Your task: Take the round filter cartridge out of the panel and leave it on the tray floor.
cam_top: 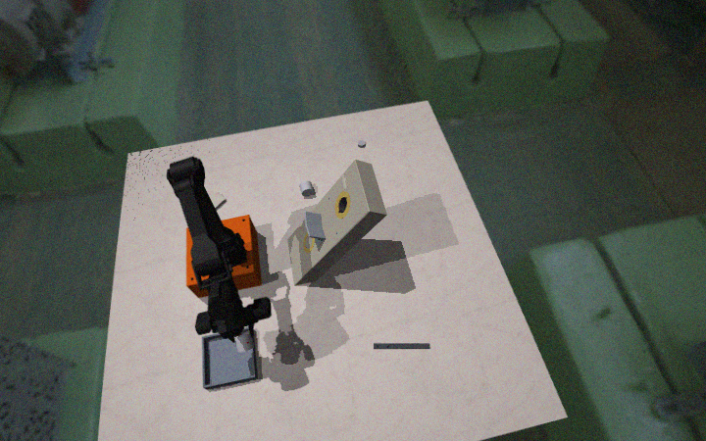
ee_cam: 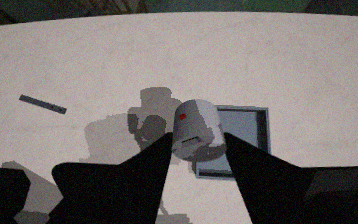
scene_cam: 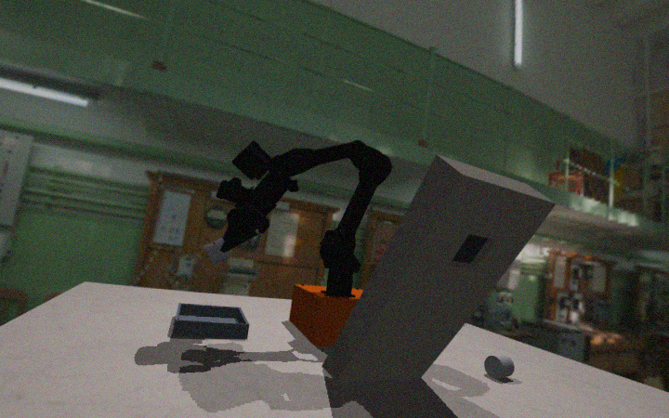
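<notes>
Right now the grey tray is 80 mm behind my gripper tip, 20 mm to the left of it and 170 mm below it. From my gripper tip the other things lie so: round grey filter cartridge: right at my gripper tip.
</notes>
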